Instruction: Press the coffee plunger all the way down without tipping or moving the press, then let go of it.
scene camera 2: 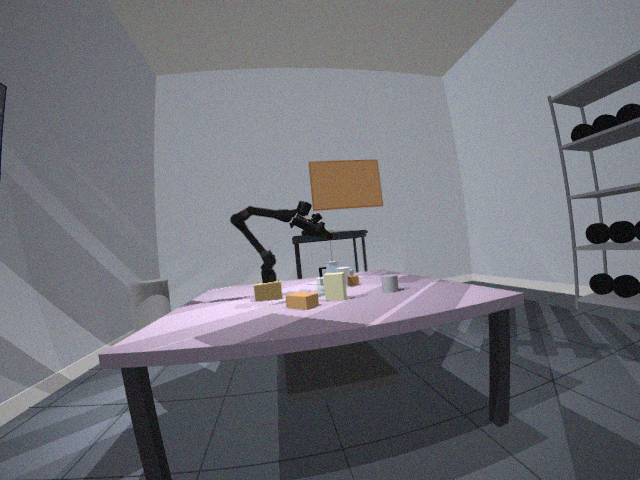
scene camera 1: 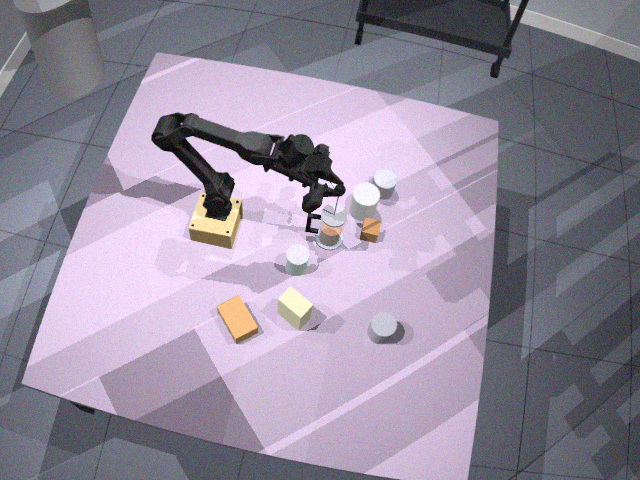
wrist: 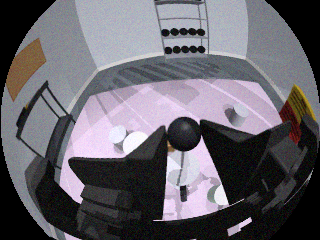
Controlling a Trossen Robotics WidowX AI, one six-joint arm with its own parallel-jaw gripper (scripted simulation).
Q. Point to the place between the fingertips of my gripper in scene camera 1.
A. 342, 189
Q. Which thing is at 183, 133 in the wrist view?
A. A glass coffee press.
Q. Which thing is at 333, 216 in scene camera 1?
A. A glass coffee press.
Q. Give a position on a grey cylinder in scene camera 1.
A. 383, 325
